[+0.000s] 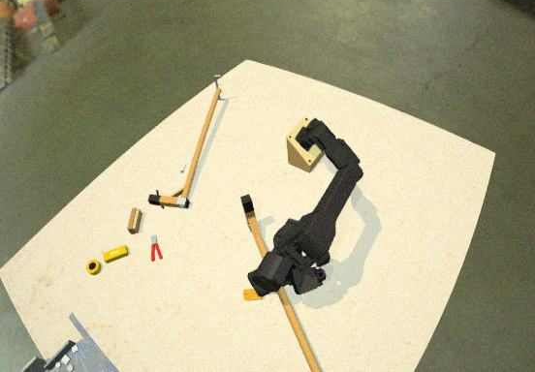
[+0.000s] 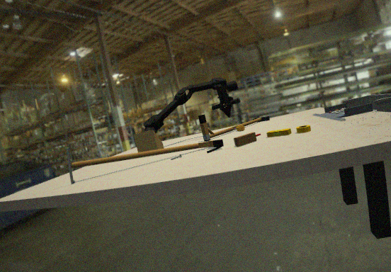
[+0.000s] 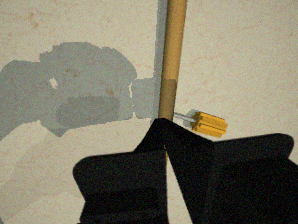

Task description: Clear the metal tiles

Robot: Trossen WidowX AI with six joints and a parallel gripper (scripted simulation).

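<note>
My gripper tip is 80 mm to the left of the screwdriver, 70 mm above it and 40 mm short of it. The rest, counted from my gripper tip: yellow tape roll: 590 mm to the right, 260 mm ahead, 80 mm below; then yellow level: 560 mm to the right, 170 mm ahead, 80 mm below; then wooden block: 570 mm to the right, 70 mm below, 40 mm ahead.
</note>
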